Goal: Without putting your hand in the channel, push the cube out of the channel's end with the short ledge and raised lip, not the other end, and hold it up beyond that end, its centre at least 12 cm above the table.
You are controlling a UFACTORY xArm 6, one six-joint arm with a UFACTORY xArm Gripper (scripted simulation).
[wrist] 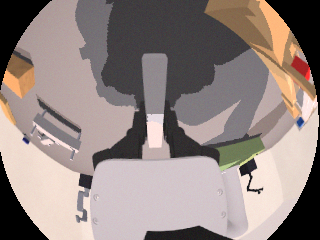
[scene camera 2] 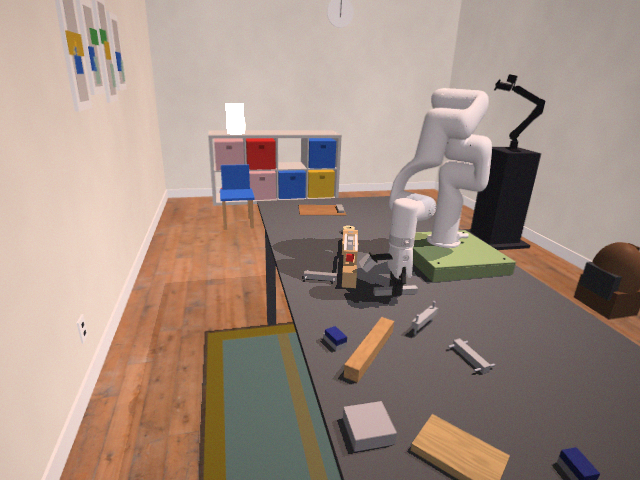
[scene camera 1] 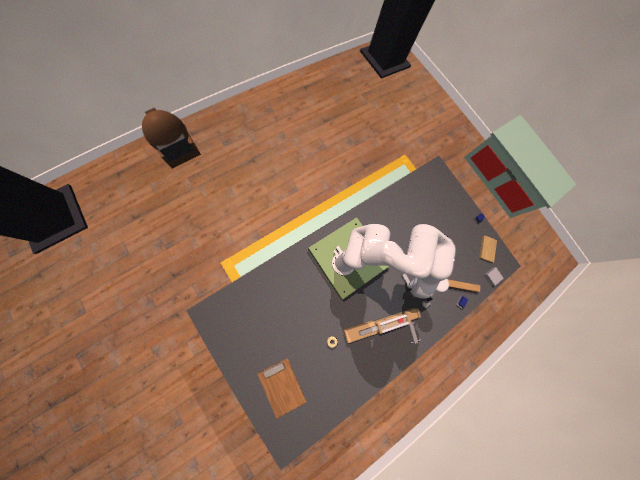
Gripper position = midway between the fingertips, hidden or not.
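A grey block (scene camera 2: 368,425) is part of the scene, though in the wrist view the block is out of frame. A clipboard (scene camera 1: 282,389) can be seen too, and so can the gripper (scene camera 2: 395,292).
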